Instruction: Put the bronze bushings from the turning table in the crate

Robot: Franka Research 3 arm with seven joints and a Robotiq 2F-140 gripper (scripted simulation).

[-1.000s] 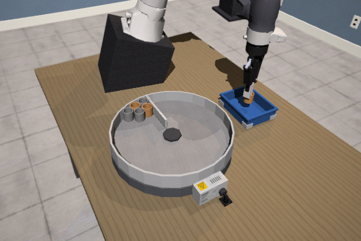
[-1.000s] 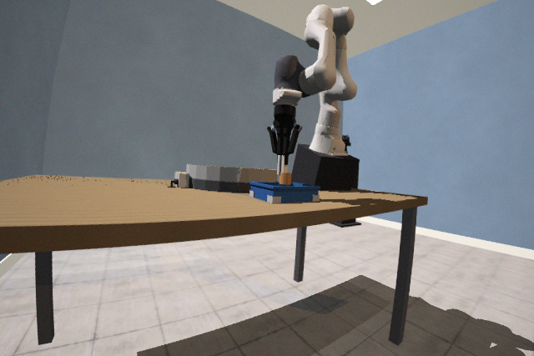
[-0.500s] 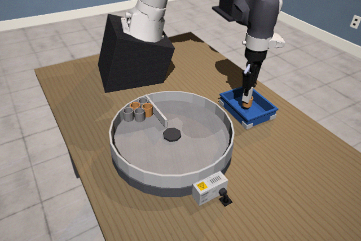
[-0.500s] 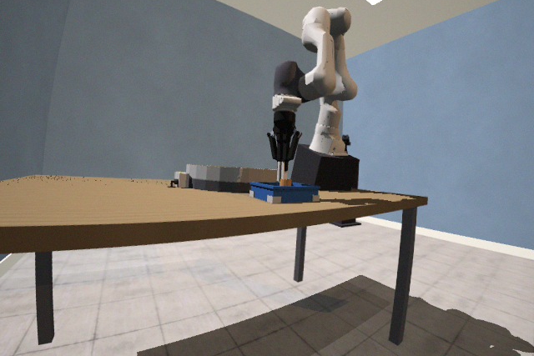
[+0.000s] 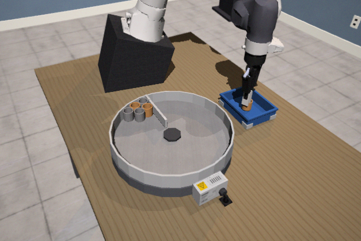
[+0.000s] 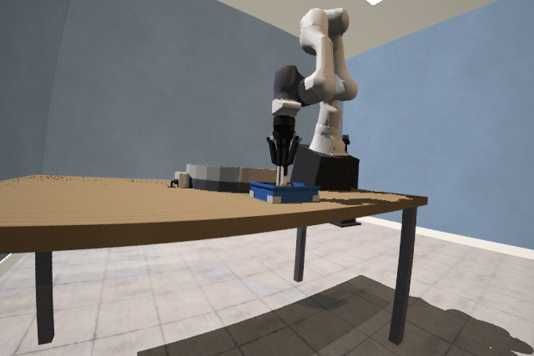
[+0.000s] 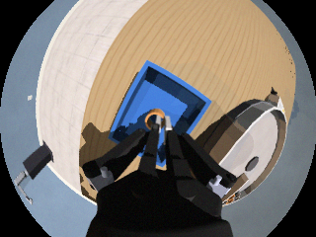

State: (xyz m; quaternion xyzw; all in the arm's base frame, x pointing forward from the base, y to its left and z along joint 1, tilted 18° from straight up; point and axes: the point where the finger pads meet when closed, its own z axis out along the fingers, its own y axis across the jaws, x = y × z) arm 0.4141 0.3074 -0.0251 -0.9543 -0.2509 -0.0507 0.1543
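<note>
My hand is 1 cm past the blue crate, 1 cm to the right of it and 5 cm above it. Also, from my hand: grey turning table 6 cm ahead, 35 cm to the right, 2 cm below.
</note>
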